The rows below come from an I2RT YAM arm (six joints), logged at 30 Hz.
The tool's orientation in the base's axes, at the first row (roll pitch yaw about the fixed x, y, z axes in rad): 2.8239, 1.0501, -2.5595
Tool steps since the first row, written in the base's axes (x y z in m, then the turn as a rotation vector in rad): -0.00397, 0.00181, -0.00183, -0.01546, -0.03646, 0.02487; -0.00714, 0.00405, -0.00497, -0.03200, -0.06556, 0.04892; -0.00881, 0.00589, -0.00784, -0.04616, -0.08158, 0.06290; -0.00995, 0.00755, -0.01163, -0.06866, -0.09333, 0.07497; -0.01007, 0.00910, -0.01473, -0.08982, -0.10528, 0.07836; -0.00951, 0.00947, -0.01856, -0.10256, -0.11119, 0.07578; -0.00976, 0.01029, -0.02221, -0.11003, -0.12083, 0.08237; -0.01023, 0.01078, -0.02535, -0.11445, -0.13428, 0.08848; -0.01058, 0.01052, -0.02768, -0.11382, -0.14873, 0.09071; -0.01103, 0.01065, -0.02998, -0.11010, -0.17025, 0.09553
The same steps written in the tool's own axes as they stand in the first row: 0.00274, 0.00385, 0.00011, -0.00518, -0.00806, -0.04577; 0.00617, 0.00718, 0.00155, -0.01121, -0.01070, -0.08646; 0.00885, 0.00917, 0.00336, -0.01307, -0.00825, -0.11182; 0.01216, 0.01051, 0.00575, -0.01098, 0.00290, -0.13754; 0.01447, 0.01111, 0.00826, -0.00186, 0.01156, -0.15860; 0.01746, 0.01034, 0.01062, 0.00729, 0.01689, -0.16818; 0.02051, 0.01049, 0.01280, 0.00732, 0.01729, -0.18204; 0.02329, 0.01067, 0.01439, 0.00753, 0.01288, -0.19681; 0.02553, 0.01040, 0.01513, 0.00929, 0.00344, -0.20786; 0.02768, 0.01046, 0.01607, 0.00945, -0.01246, -0.22358
